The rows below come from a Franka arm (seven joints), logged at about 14 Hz.
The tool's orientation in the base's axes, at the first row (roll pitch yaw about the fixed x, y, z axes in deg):
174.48 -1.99 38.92
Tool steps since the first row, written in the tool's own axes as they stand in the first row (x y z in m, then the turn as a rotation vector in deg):
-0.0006 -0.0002 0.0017 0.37 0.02 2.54
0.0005 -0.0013 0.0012 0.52 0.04 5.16
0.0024 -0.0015 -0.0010 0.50 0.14 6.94
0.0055 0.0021 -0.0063 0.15 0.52 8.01
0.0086 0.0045 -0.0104 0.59 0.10 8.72
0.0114 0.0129 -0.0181 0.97 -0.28 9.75
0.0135 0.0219 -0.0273 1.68 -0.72 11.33
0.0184 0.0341 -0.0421 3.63 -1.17 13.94
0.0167 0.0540 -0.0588 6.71 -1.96 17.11
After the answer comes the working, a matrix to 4 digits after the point.
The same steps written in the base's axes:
-0.0004 -0.0003 -0.0017 0.52 0.08 -2.51
-0.0003 0.0013 -0.0013 0.88 0.02 -5.11
0.0008 0.0027 0.0009 1.08 -0.16 -6.87
0.0050 0.0022 0.0067 1.14 -0.74 -7.91
0.0086 0.0025 0.0111 1.28 -0.17 -8.64
0.0153 -0.0019 0.0196 1.43 0.31 -9.69
0.0218 -0.0071 0.0297 1.85 1.01 -11.28
0.0319 -0.0127 0.0458 3.31 2.45 -13.85
0.0415 -0.0283 0.0643 5.49 4.83 -16.98

The tool's axes in the first row as the columns of a matrix, in the base's axes (rounded; the answer above uses it unrounded):
0.7776 0.6227 0.0873
0.6279 -0.7765 -0.0531
0.0347 0.0961 -0.9948

